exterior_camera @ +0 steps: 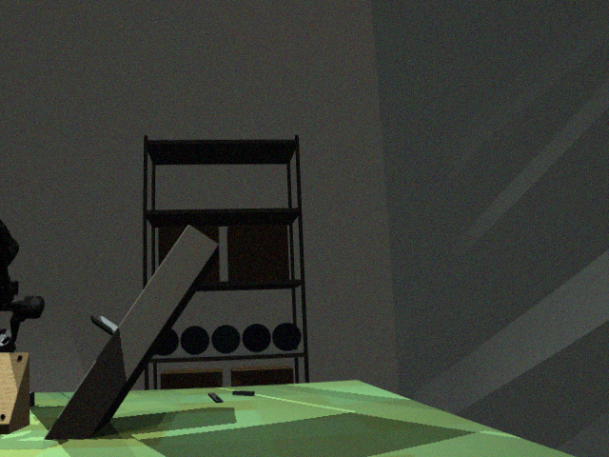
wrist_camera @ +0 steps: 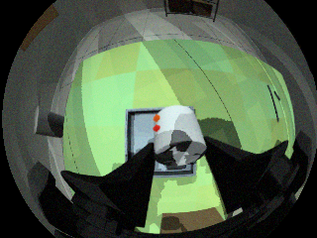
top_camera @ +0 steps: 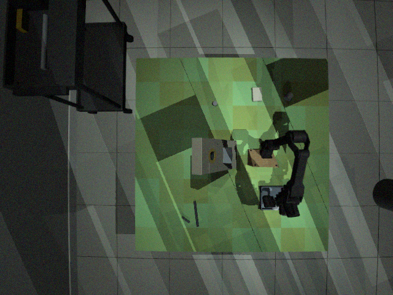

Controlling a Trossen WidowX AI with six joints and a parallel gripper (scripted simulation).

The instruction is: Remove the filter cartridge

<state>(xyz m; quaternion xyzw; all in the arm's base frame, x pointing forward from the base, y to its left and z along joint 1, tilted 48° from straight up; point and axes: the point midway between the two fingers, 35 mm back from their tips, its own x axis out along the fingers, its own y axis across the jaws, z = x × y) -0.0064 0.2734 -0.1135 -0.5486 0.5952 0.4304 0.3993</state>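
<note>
The round filter cartridge is right at my gripper tip. Also, from my gripper tip: white block (68 cm to the right, 14 cm below, 4 cm ahead); grey tray (14 cm below, 3 cm behind); grey service panel (34 cm ahead, 30 cm to the right, 2 cm above).
</note>
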